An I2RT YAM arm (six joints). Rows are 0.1 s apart.
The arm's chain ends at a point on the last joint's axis. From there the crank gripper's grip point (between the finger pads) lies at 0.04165 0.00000 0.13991 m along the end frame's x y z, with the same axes.
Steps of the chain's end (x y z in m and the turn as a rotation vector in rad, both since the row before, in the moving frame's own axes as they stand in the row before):
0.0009, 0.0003, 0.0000, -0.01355, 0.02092, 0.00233
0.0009, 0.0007, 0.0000, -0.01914, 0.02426, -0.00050
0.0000, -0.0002, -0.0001, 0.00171, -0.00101, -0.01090
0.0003, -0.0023, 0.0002, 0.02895, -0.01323, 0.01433
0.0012, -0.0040, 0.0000, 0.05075, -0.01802, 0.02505
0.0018, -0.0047, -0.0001, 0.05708, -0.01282, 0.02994
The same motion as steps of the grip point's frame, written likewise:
0.0038, 0.0023, -0.0009, -0.01355, 0.02092, 0.00233
0.0043, 0.0033, -0.0011, -0.01914, 0.02426, -0.00050
-0.0001, -0.0009, -0.0001, 0.00171, -0.00101, -0.01090
-0.0015, -0.0058, 0.0007, 0.02895, -0.01323, 0.01433
-0.0013, -0.0101, 0.0006, 0.05075, -0.01802, 0.02505
0.0001, -0.0115, 0.0002, 0.05708, -0.01282, 0.02994

